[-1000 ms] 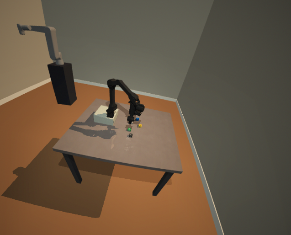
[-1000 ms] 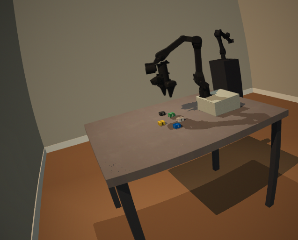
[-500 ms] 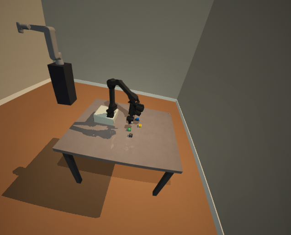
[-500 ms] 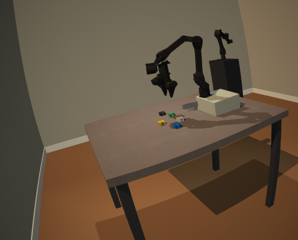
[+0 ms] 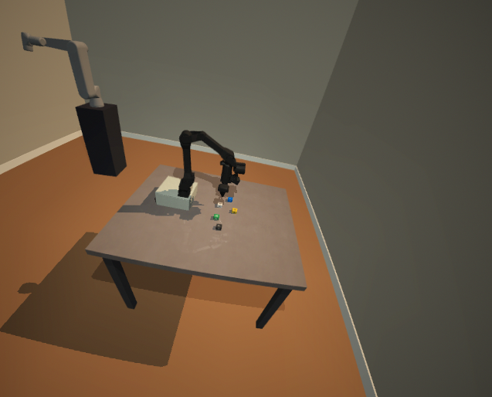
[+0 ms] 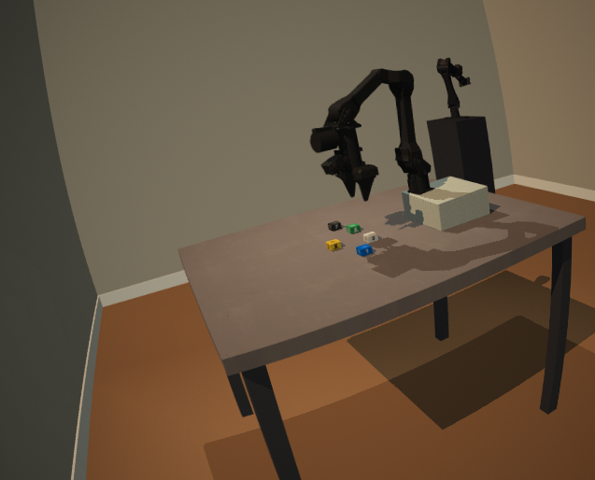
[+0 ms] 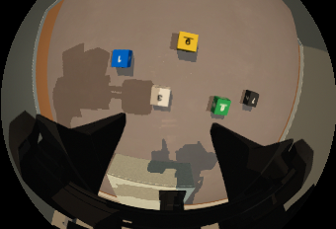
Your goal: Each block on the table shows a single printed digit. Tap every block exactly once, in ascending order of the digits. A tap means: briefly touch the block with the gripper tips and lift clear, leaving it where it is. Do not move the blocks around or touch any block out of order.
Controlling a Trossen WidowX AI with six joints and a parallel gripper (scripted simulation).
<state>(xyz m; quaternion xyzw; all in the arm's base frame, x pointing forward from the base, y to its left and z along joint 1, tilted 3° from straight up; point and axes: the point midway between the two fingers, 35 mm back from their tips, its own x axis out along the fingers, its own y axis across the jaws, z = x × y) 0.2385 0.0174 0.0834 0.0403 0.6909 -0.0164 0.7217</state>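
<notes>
Right now my gripper tip is 60 mm short of the blue block, 90 mm to the right of it and 110 mm above it. The rest, counted from my gripper tip: yellow block 90 mm ahead, 30 mm to the right, 110 mm below; then white block 10 mm behind, 20 mm to the left, 110 mm below; then green block 20 mm behind, 110 mm to the right, 110 mm below.
</notes>
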